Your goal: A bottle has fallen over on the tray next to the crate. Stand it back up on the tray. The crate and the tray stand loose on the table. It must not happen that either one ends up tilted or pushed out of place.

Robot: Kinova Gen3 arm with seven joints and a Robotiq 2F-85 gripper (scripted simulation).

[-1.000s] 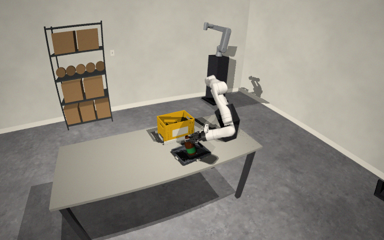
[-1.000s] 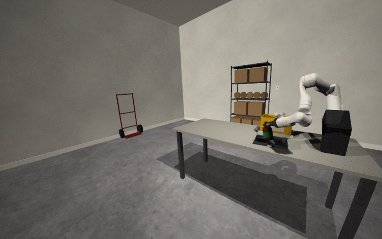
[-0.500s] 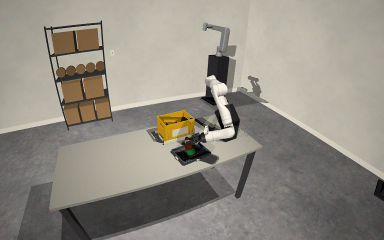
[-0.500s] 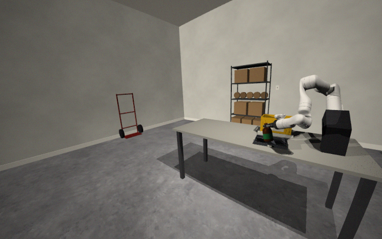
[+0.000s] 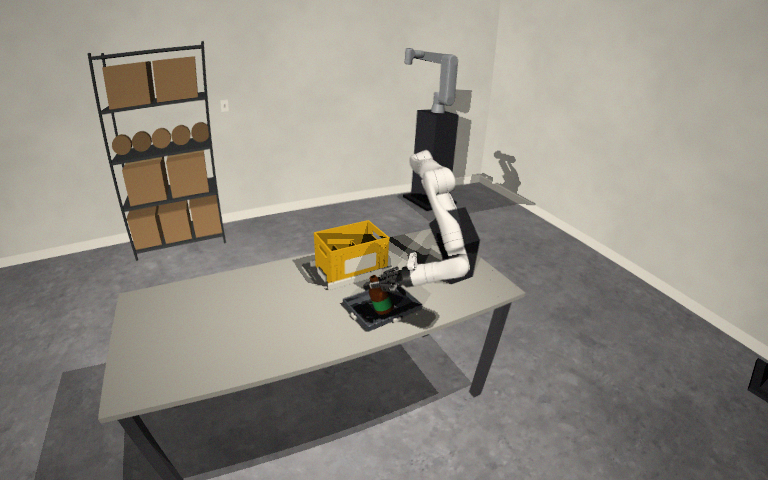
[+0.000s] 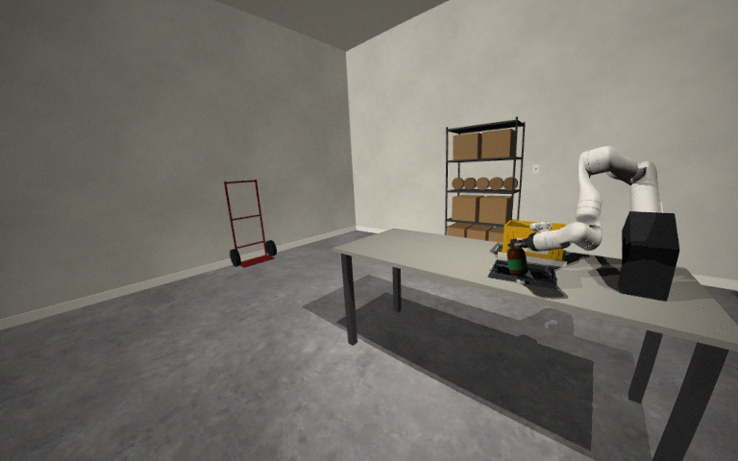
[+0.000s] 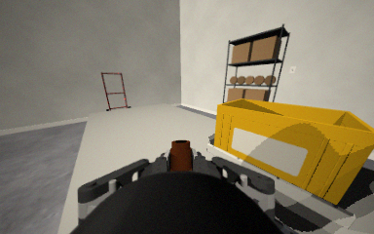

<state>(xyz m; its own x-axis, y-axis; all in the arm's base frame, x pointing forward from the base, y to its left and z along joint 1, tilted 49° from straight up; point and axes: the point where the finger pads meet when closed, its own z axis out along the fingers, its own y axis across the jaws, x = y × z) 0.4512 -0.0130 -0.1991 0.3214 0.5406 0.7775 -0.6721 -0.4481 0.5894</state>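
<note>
Right now my hand is 5 cm above the bottle, 1 cm to the right of it and 1 cm past it. Round my hand: yellow crate (30 cm to the right, 7 cm behind, 6 cm below); then tray (13 cm below, 4 cm behind, 1 cm to the right).
</note>
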